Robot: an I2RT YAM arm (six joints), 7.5 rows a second.
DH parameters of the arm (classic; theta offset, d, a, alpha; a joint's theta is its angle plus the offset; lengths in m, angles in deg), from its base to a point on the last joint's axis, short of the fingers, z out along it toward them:
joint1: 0 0.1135 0.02 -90
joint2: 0 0 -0.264 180
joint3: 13.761 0 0.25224 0
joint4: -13.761 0 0.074 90
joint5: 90 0 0 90
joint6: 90 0.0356 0 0
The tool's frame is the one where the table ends.
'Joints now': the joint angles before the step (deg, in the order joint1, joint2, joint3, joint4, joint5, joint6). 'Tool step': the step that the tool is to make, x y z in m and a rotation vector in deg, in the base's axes. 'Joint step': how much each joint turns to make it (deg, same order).
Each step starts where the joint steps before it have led.
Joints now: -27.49 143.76 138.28 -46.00 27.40 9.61
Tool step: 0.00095 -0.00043 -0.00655 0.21 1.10 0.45
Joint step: 0.00 0.64 -0.11 -0.04 -0.02 -0.62
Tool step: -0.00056 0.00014 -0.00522 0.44 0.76 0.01
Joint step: -0.02 0.09 -0.80 0.01 -0.05 0.00
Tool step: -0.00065 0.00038 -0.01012 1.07 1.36 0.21
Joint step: -0.02 0.39 -1.15 -0.17 -0.39 0.00
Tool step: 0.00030 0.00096 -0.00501 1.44 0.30 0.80
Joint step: 0.02 0.31 -0.28 -0.35 -1.38 0.01
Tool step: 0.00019 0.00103 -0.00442 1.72 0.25 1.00
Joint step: 0.00 0.32 -0.09 -0.58 -1.73 -0.05
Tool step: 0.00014 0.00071 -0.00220 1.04 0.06 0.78
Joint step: 0.00 0.11 -0.13 -0.22 -1.17 -0.18
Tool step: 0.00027 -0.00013 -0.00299 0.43 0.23 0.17
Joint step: -0.02 0.31 0.00 -0.09 -0.33 -0.01
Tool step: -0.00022 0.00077 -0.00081 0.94 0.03 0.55
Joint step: 0.00 0.01 -0.02 -0.42 -0.99 -0.03
